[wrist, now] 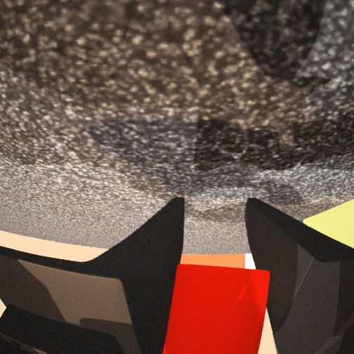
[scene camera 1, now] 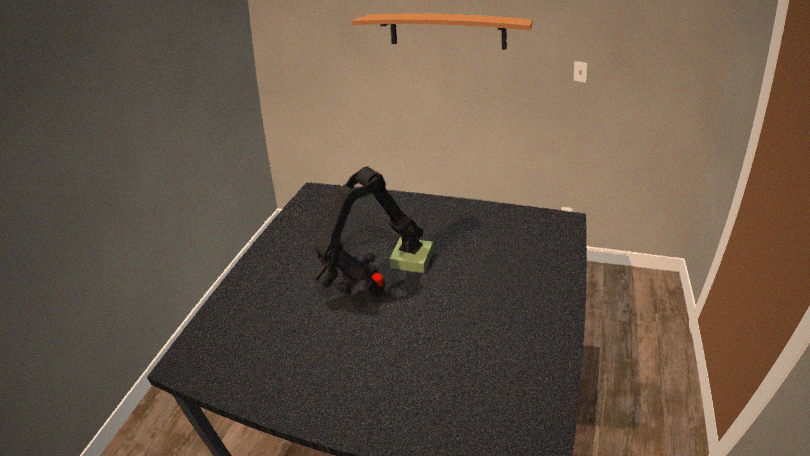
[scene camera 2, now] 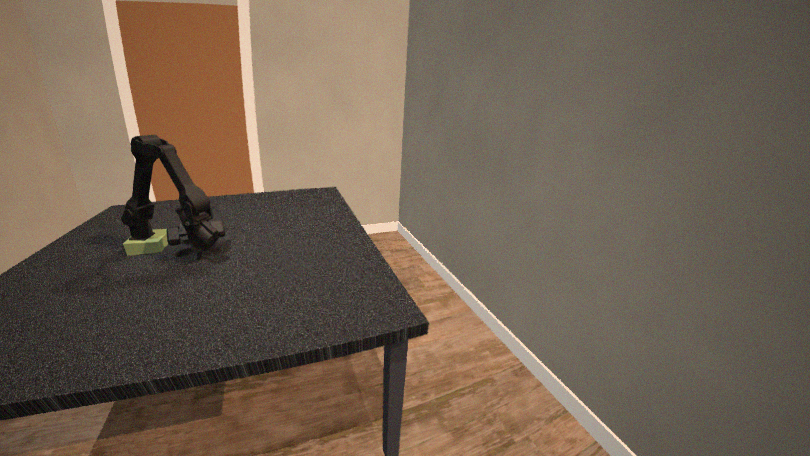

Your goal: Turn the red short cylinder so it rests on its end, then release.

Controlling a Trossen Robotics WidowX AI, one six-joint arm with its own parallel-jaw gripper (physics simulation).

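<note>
The red short cylinder (scene camera 1: 378, 279) (wrist: 218, 310) is held between the two black fingers of my gripper (scene camera 1: 379, 284) (wrist: 215, 206), which is shut on it. In scene camera 1 its round end faces up and its side leans slightly. The gripper is low over the dark table (scene camera 1: 453, 351) (scene camera 2: 272, 294), beside the arm's base. Whether the cylinder's lower end touches the table cannot be told. In the wrist view the cylinder's side shows at the bottom, partly cut off by the frame. In scene camera 2 the cylinder does not show; the arm hides it.
A yellow-green block (scene camera 1: 409, 262) (scene camera 2: 145, 245) (wrist: 336, 226) lies under the arm's base, close to the gripper. The arm (scene camera 1: 367, 176) (scene camera 2: 148, 144) arches over from it. An orange shelf (scene camera 1: 442, 20) hangs on the wall behind the table.
</note>
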